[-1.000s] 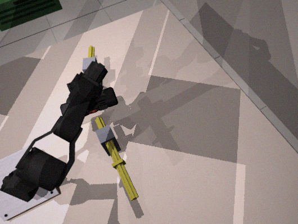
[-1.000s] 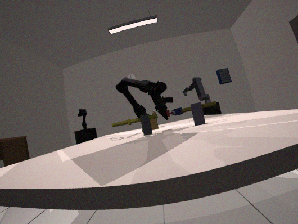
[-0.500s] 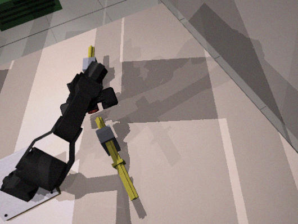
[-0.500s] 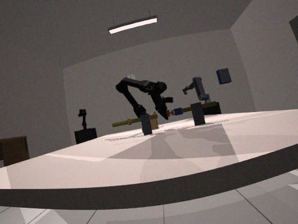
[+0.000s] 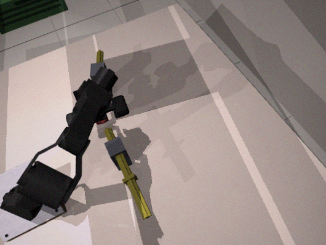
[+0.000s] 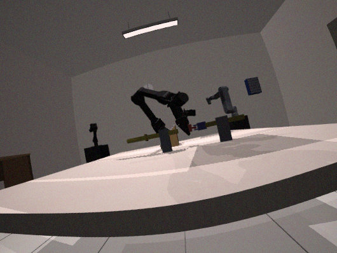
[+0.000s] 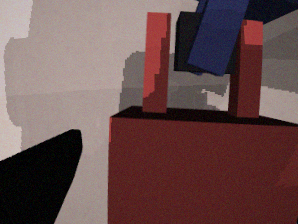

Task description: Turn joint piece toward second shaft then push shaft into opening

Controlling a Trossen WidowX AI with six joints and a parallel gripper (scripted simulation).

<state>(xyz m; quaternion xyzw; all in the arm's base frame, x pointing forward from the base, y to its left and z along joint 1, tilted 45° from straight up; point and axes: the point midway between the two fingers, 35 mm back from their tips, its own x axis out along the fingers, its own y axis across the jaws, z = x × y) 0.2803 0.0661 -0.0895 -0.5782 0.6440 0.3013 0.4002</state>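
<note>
My gripper tip is now 4 cm below the red joint piece and 1 cm to the right of it.
</note>
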